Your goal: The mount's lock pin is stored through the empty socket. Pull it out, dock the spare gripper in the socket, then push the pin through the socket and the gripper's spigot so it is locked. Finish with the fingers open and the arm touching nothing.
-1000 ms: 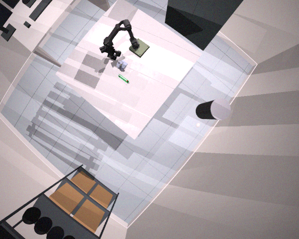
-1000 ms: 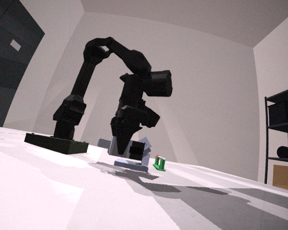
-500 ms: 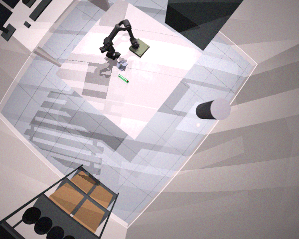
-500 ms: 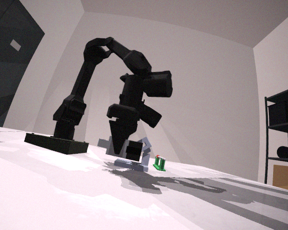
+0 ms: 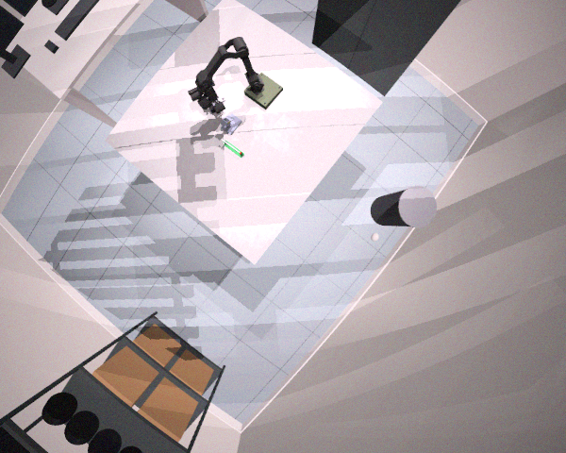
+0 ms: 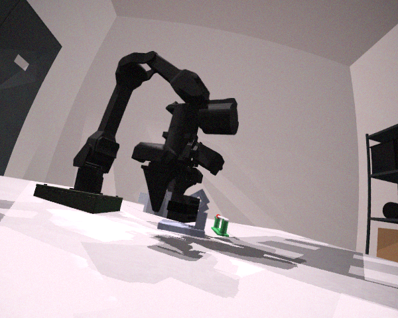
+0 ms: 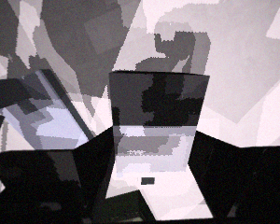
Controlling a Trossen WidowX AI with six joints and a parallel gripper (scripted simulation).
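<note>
The spare gripper is 20 mm above my gripper tip. Also, from my gripper tip: mount socket (30 mm ahead, 140 mm to the left, 10 mm above); then green stand (110 mm ahead, 270 mm to the left, 20 mm below).
</note>
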